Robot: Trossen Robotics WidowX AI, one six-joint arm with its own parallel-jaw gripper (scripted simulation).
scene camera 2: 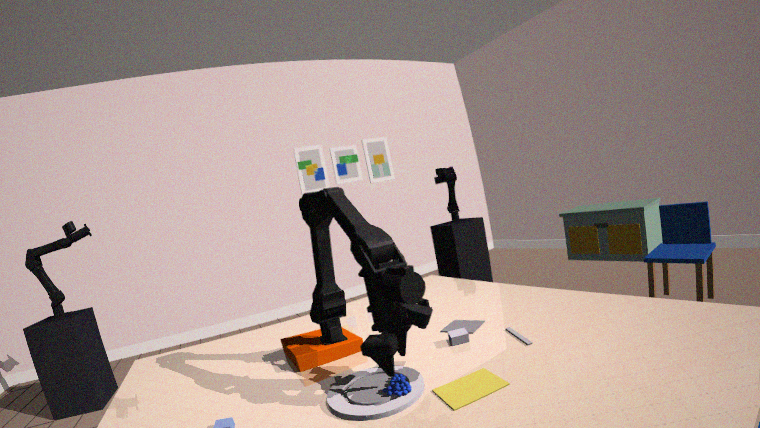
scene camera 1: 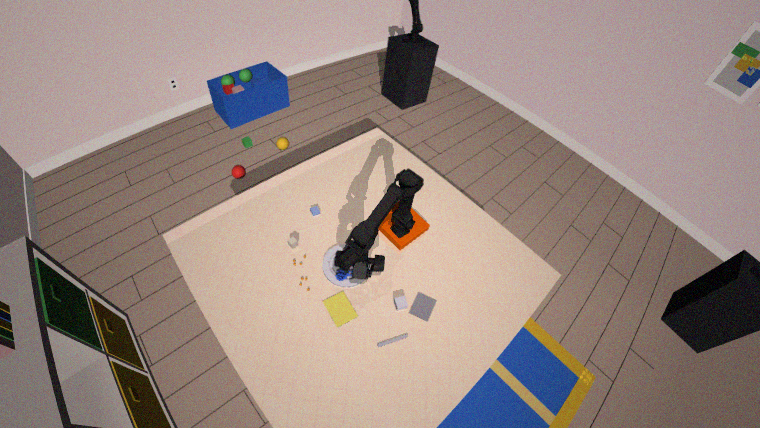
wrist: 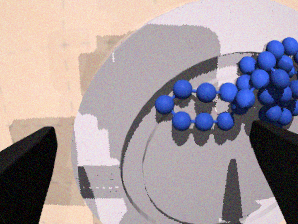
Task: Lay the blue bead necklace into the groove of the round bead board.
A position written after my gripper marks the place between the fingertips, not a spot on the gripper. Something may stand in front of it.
Observation:
My gripper (scene camera 2: 397,365) is open, holding nothing. I also see a yellow sheet (scene camera 1: 339,307).
My gripper is seen too in the wrist view (wrist: 157,133). The wrist view misses the yellow sheet: it is out of frame.

